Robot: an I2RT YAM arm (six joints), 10 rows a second.
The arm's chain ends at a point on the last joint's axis. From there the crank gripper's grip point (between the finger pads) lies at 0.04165 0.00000 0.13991 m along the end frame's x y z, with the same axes.
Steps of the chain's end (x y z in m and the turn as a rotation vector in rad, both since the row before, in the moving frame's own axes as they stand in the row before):
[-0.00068, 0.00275, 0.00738, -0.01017, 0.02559, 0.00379]
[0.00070, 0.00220, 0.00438, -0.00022, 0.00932, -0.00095]
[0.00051, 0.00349, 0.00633, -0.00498, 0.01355, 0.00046]
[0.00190, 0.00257, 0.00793, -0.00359, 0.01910, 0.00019]
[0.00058, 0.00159, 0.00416, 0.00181, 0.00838, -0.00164]
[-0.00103, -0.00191, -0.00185, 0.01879, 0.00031, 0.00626]
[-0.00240, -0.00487, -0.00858, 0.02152, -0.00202, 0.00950]
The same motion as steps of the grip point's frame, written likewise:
[0.00288, 0.00433, 0.00626, -0.01017, 0.02559, 0.00379]
[0.00200, 0.00219, 0.00399, -0.00022, 0.00932, -0.00095]
[0.00240, 0.00420, 0.00575, -0.00498, 0.01355, 0.00046]
[0.00456, 0.00308, 0.00711, -0.00359, 0.01910, 0.00019]
[0.00175, 0.00127, 0.00381, 0.00181, 0.00838, -0.00164]
[-0.00098, -0.00428, -0.00189, 0.01879, 0.00031, 0.00626]
[-0.00267, -0.00749, -0.00852, 0.02152, -0.00202, 0.00950]

